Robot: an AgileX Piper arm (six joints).
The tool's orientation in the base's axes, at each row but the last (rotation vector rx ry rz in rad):
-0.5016, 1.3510, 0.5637
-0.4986, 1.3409, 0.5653
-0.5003, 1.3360, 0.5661
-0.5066, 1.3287, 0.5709
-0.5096, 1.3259, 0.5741
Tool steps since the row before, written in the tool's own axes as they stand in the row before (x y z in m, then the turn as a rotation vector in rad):
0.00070, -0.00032, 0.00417, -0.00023, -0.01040, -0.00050
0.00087, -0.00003, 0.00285, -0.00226, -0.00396, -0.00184
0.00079, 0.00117, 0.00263, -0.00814, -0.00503, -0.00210
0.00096, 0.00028, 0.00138, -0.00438, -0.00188, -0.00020
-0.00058, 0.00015, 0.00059, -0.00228, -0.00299, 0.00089
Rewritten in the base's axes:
0.00345, 0.00246, -0.00005, 0.00625, -0.00832, 0.00029
0.00229, 0.00187, -0.00039, 0.00084, -0.00442, 0.00198
0.00134, 0.00264, -0.00036, 0.00052, -0.00596, 0.00776
0.00099, 0.00119, -0.00071, 0.00044, -0.00198, 0.00432
0.00026, 0.00044, 0.00067, 0.00228, -0.00192, 0.00246

